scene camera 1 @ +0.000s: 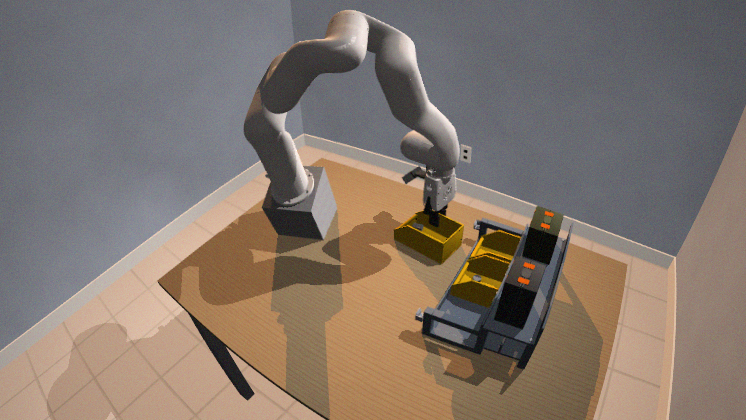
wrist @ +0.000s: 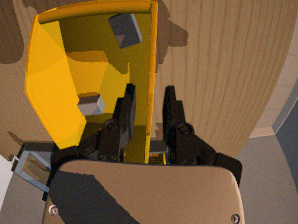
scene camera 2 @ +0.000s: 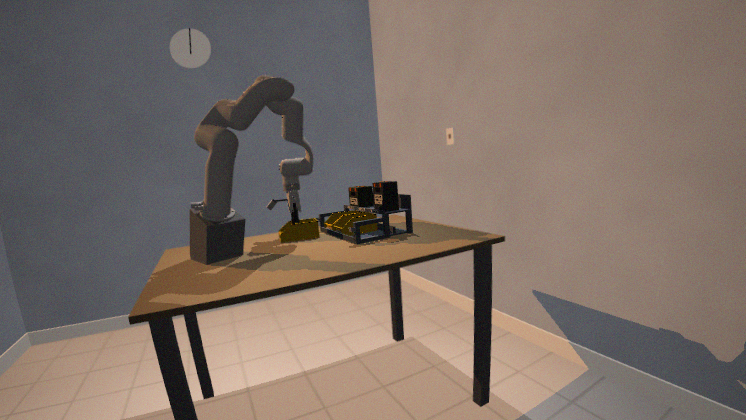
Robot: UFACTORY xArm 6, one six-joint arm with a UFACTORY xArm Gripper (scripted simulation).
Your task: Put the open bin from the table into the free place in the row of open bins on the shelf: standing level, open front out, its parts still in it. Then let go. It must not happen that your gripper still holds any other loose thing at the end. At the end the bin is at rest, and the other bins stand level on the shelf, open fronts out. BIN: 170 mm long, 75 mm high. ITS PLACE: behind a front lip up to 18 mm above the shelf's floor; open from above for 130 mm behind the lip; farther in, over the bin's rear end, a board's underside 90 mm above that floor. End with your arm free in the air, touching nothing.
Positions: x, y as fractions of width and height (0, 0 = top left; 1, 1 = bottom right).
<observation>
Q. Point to a yellow open bin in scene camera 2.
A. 0.41, 0.54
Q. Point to a yellow open bin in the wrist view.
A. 0.23, 0.27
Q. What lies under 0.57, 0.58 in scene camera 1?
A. A yellow open bin.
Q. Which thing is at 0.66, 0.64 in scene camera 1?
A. A yellow open bin.
</observation>
